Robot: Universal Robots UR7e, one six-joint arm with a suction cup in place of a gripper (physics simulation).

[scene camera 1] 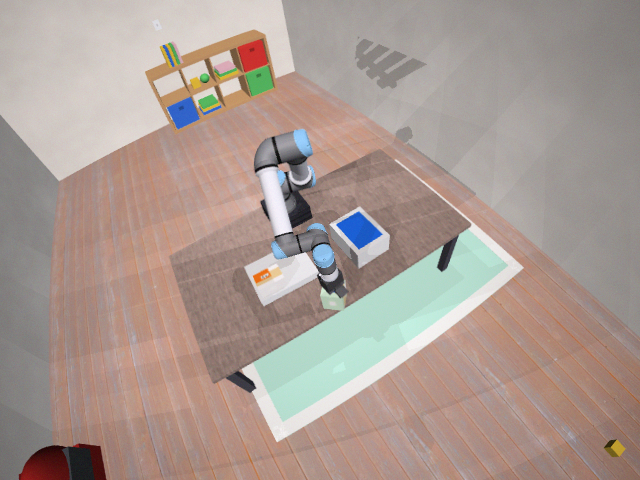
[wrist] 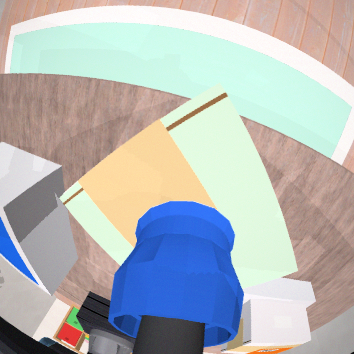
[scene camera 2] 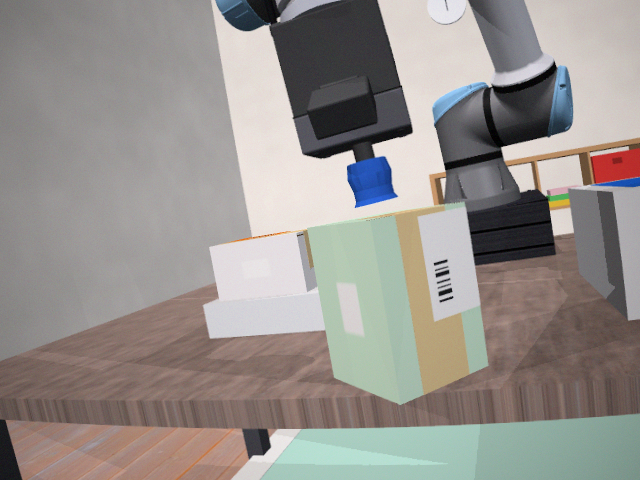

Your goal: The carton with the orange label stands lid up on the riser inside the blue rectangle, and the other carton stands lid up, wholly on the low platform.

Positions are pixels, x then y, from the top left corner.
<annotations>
riser with blue rectangle: scene camera 1 361, 238; wrist; scene camera 2
low white platform: scene camera 1 298, 270; wrist; scene camera 2
same spot on low white platform: (wrist: 285, 290) = (scene camera 2: 256, 313)
same spot on riser with blue rectangle: (scene camera 2: 598, 210) = (wrist: 28, 236)
</annotations>
